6 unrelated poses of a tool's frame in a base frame.
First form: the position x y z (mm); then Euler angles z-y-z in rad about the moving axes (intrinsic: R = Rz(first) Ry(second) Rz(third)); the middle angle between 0 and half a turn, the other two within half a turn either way.
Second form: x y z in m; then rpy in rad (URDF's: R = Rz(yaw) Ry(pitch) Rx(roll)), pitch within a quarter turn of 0, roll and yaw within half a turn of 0. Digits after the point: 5 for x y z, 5 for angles.
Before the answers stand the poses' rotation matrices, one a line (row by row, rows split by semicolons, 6 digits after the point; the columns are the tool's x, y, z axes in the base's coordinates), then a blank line. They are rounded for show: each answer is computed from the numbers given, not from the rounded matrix.
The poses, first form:
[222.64 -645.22 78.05 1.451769 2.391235 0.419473]
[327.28 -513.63 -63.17 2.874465 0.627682 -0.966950]
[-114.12 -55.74 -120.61 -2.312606 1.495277 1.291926]
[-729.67 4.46 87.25 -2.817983 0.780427 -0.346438]
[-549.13 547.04 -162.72 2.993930 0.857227 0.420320]
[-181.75 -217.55 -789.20 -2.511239 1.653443 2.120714]
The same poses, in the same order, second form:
-0.483724 -0.871467 0.080973; -0.614942 0.404246 0.677076; -0.622782 0.277724 -0.731445
-0.226000 -0.792507 -0.566441; 0.915275 -0.371808 0.155017; -0.333460 -0.483416 0.809391
0.694733 0.251947 -0.673698; -0.664833 -0.132504 -0.735146; -0.274485 0.958627 0.075448
-0.741674 0.070334 -0.667063; 0.109382 -0.968493 -0.223733; -0.661782 -0.238901 0.710613
-0.651097 0.129858 -0.747803; -0.315694 -0.942319 0.111232; -0.690224 0.308500 0.654536
0.467677 -0.364902 -0.805062; -0.714150 0.380695 -0.587419; 0.520833 0.849657 -0.082553

[0.22264 -0.64522 0.07805 2.77871 0.67229 -2.23732]
[0.32728 -0.51363 -0.06317 -0.53840 0.33997 1.81287]
[-0.11412 -0.05574 -0.12061 1.49225 0.27805 -0.76341]
[-0.72967 0.00446 0.08725 -0.32432 0.72319 2.99517]
[-0.54913 0.54704 -0.16272 0.44045 0.76180 -2.69013]
[-0.18175 -0.21755 -0.78920 1.66765 -0.54783 -0.99100]

